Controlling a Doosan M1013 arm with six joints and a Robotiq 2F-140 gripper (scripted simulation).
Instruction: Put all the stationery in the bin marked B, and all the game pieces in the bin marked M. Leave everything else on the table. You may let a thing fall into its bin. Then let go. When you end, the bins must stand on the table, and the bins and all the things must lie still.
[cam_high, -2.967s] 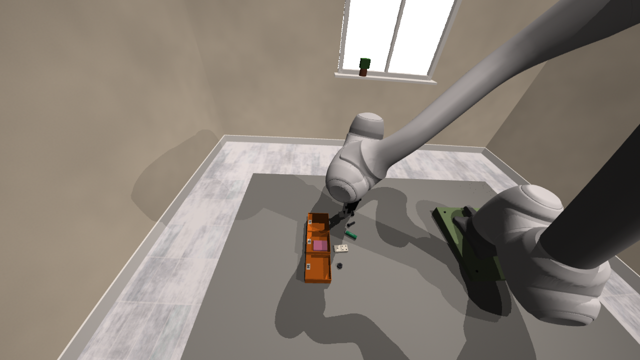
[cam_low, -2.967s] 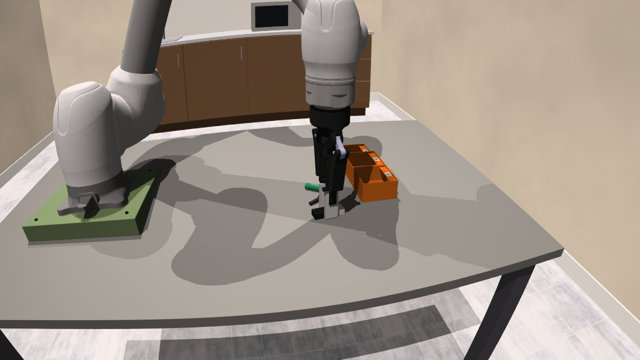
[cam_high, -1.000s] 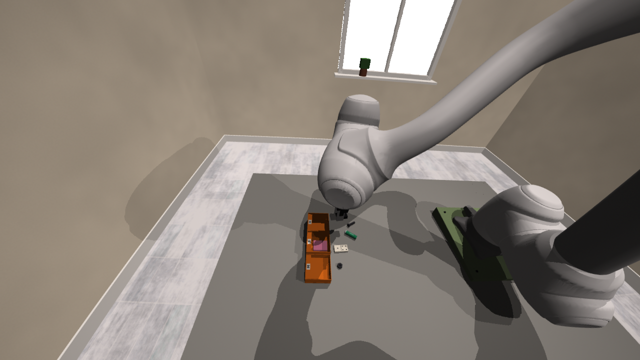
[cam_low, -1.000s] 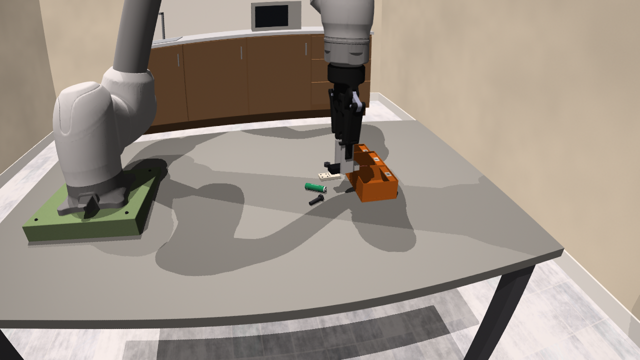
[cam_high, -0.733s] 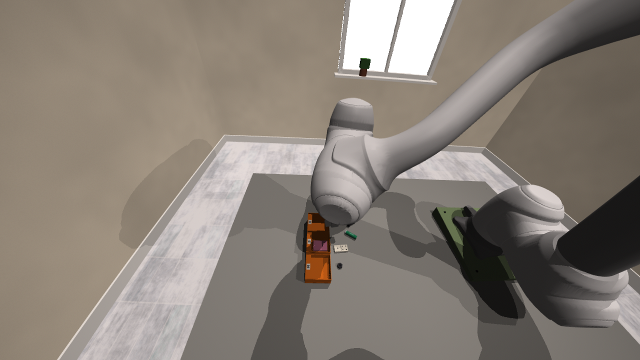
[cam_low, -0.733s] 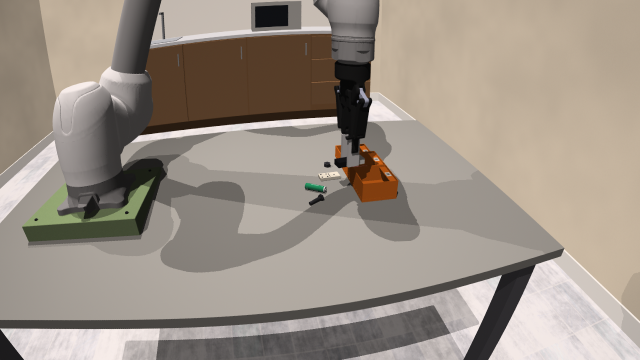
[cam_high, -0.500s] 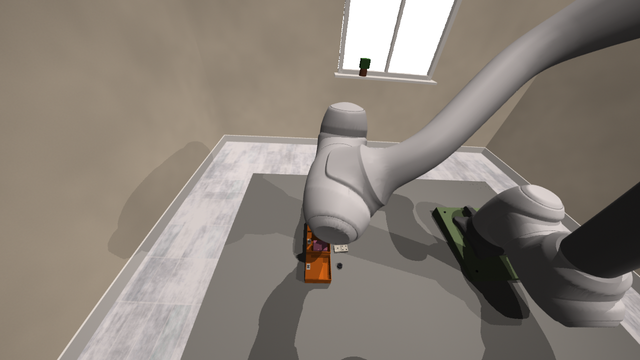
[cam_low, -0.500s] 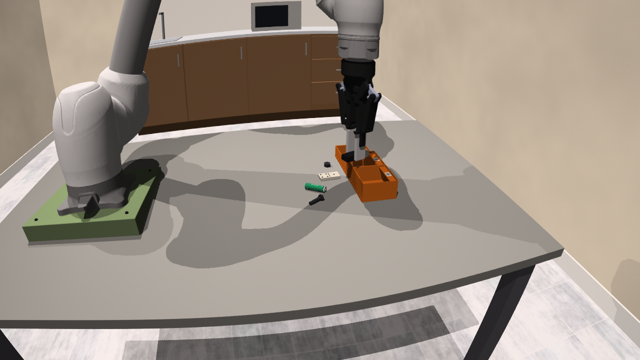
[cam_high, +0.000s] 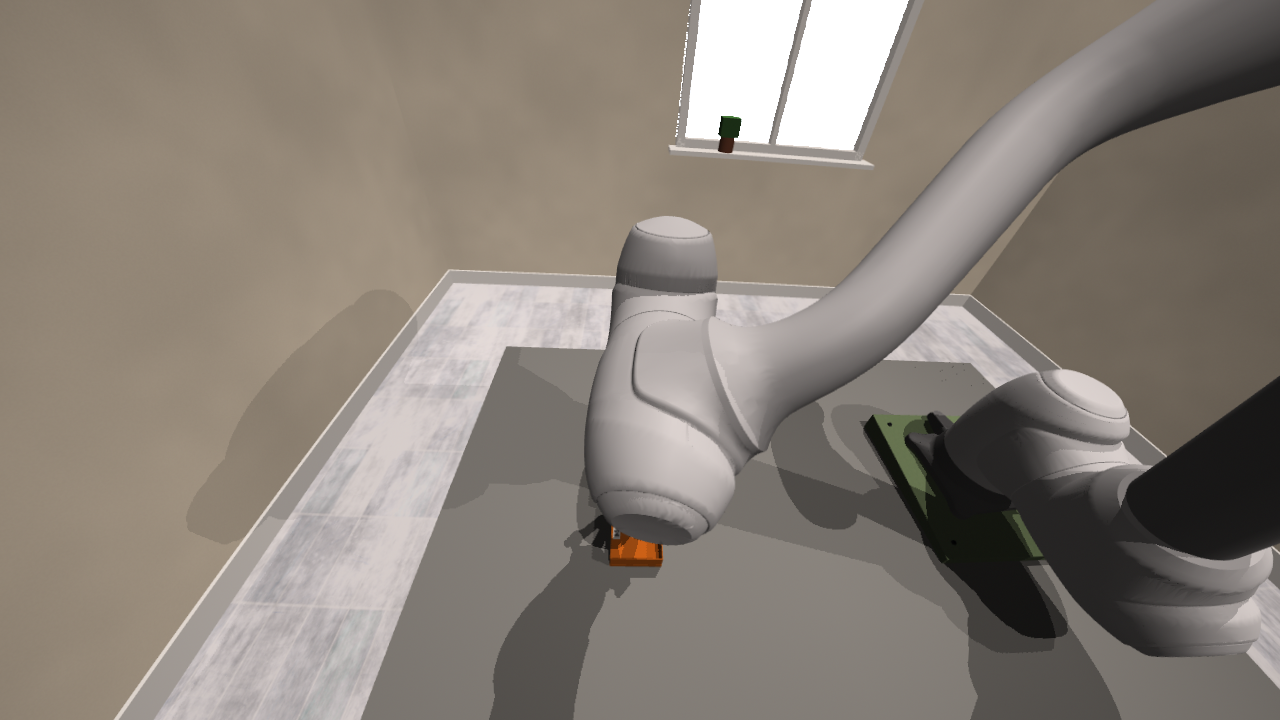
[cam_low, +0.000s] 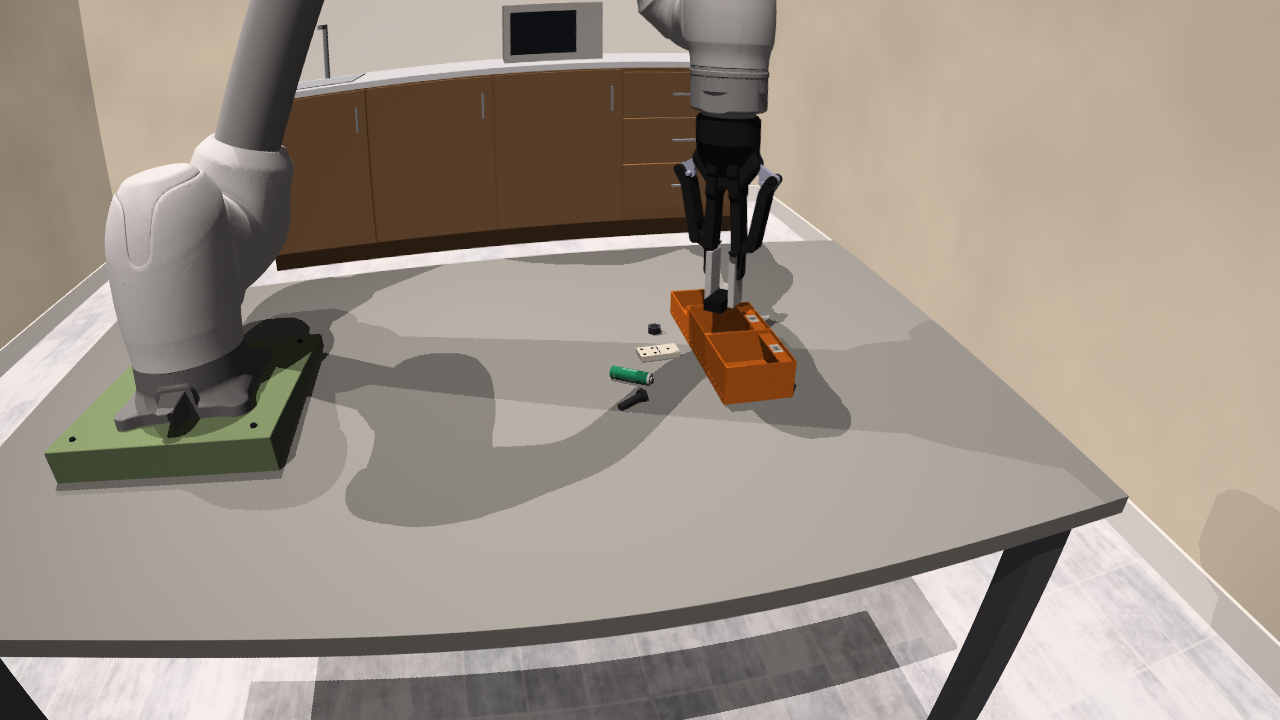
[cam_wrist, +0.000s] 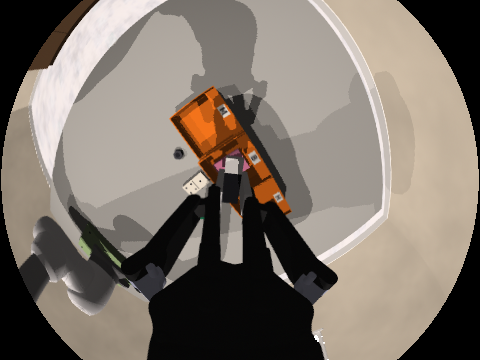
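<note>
Now: the black-and-white eraser 3 cm below my hand. The rest, counted from my hand: cream domino (10 cm below, 8 cm behind, 1 cm to the left); then pink sticky-note pad (9 cm below); then orange three-compartment bin (8 cm below, 1 cm ahead).
</note>
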